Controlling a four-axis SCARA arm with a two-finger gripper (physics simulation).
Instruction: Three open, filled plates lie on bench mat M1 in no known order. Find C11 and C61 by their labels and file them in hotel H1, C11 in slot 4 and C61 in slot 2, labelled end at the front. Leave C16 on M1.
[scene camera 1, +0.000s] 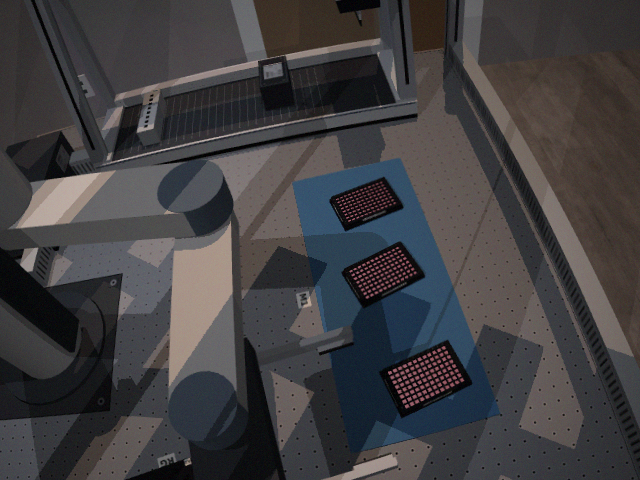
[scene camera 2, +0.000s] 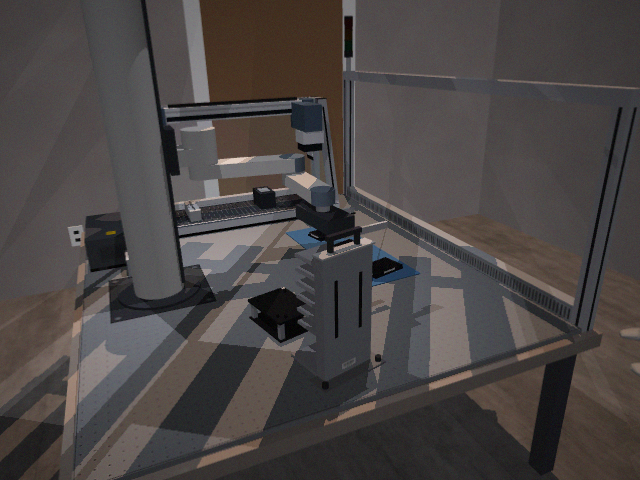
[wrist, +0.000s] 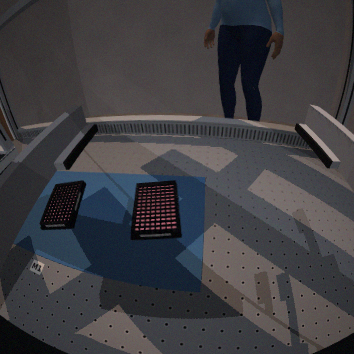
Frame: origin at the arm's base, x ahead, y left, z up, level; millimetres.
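Seen in the pictures: gripper, fingertip midpoint: (scene camera 1: 373, 393) (scene camera 2: 369, 216) (wrist: 198, 108); arm's base, link origin: (scene camera 1: 55, 348) (scene camera 2: 160, 293).
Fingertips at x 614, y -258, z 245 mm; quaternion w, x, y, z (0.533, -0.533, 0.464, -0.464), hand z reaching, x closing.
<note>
Pixels of each thing's top centre, then the offset from my fingertips to it. "*": a spot on its surface instead. Level surfaces: height alone.
- blue mat M1, surface height: dz -229 mm
- far plate, top centre: (scene camera 1: 365, 200) (scene camera 2: 326, 231) dx +63, dy +464, dz -215 mm
- middle plate, top centre: (scene camera 1: 382, 271) (wrist: 61, 200) dx +63, dy +292, dz -215 mm
- dark box, surface spot: (scene camera 1: 276, 82) (scene camera 2: 268, 192) * dx -79, dy +782, dz -114 mm
- white block, surface spot: (scene camera 1: 149, 118) * dx -403, dy +787, dz -137 mm
Three black plates with pink wells lie apart on blue mat M1 (scene camera 1: 465, 409) (scene camera 2: 408, 272) (wrist: 190, 272): the far plate (scene camera 1: 366, 203) (scene camera 2: 316, 235), the middle plate (scene camera 1: 383, 273) (wrist: 63, 205) and the near plate (scene camera 1: 425, 378) (scene camera 2: 386, 267) (wrist: 156, 210). Pale label strips show on their edges; the text is too small to read. My gripper (scene camera 1: 371, 397) (wrist: 198, 108) is open and empty, raised above the mat's near half, its fingers wide apart. Grey hotel H1 (scene camera 2: 348, 310) stands upright, its shelf edges at the left; the slot interiors are hidden. No plate shows in it.
A low black stand (scene camera 2: 276, 304) is beside the hotel. A gantry deck at the back holds a dark box (scene camera 1: 276, 82) (scene camera 2: 264, 197) and a white block (scene camera 1: 149, 118) (scene camera 2: 192, 210). The arm's column (scene camera 2: 149, 206) stands left. A person (wrist: 245, 60) stands beyond the slotted table edge.
</note>
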